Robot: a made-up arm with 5 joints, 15 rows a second.
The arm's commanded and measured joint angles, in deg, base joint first. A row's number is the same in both.
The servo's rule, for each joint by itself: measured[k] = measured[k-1] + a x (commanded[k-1-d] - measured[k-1]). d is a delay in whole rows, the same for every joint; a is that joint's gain. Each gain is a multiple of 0.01, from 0.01 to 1. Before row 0 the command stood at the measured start. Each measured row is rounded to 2 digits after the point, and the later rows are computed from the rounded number. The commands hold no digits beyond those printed.
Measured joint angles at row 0:
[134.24 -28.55 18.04 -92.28 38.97]
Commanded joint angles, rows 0 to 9:
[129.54 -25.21 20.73 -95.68 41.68]
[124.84 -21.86 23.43 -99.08 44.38]
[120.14 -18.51 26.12 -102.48 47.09]
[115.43 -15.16 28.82 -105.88 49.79]
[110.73 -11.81 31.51 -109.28 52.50]
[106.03 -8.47 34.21 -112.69 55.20]
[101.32 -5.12 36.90 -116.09 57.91]
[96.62 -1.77 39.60 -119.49 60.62]
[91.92 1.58 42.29 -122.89 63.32]
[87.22 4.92 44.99 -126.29 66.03]
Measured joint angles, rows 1 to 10:
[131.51 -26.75 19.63 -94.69 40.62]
[127.64 -24.11 21.87 -97.81 42.91]
[123.29 -21.09 24.38 -101.13 45.46]
[118.73 -17.89 27.00 -104.50 48.10]
[114.09 -14.61 29.66 -107.89 50.78]
[109.42 -11.29 32.34 -111.30 53.48]
[104.72 -7.96 35.03 -114.70 56.18]
[100.02 -4.62 37.73 -118.10 58.89]
[95.32 -1.27 40.42 -121.50 61.59]
[90.62 2.07 43.12 -124.90 64.30]
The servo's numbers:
d 0
a 0.58 0.54 0.59 0.71 0.61

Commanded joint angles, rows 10 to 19:
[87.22 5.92 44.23 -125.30 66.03]
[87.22 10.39 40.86 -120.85 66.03]
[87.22 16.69 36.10 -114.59 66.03]
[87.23 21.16 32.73 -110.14 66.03]
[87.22 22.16 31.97 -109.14 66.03]
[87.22 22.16 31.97 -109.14 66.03]
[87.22 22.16 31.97 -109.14 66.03]
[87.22 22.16 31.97 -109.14 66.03]
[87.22 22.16 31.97 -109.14 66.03]
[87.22 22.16 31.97 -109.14 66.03]
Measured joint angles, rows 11 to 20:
[88.65 4.15 43.77 -125.18 65.36]
[87.82 7.52 42.05 -122.11 65.77]
[87.47 12.47 38.54 -116.77 65.93]
[87.33 17.16 35.11 -112.06 65.99]
[87.27 19.86 33.26 -109.99 66.01]
[87.24 21.10 32.50 -109.39 66.02]
[87.23 21.67 32.19 -109.21 66.03]
[87.22 21.93 32.06 -109.16 66.03]
[87.22 22.05 32.01 -109.15 66.03]
[87.22 22.11 31.99 -109.14 66.03]

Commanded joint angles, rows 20 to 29:
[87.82 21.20 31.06 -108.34 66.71]
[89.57 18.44 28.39 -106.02 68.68]
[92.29 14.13 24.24 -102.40 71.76]
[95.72 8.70 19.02 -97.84 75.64]
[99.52 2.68 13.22 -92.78 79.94]
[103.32 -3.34 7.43 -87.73 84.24]
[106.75 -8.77 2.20 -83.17 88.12]
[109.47 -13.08 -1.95 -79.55 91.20]
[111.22 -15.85 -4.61 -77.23 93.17]
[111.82 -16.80 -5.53 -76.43 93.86]
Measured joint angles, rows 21 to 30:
[87.57 21.62 31.44 -108.57 66.44]
[88.73 19.90 29.64 -106.76 67.81]
[90.79 16.78 26.45 -103.66 70.22]
[93.65 12.42 22.07 -99.53 73.53]
[97.05 7.16 16.85 -94.74 77.44]
[100.69 1.49 11.29 -89.76 81.59]
[104.20 -4.05 5.93 -85.08 85.57]
[107.26 -8.93 1.28 -81.15 89.00]
[109.56 -12.67 -2.20 -78.37 91.54]
[110.87 -14.90 -4.16 -76.99 92.96]

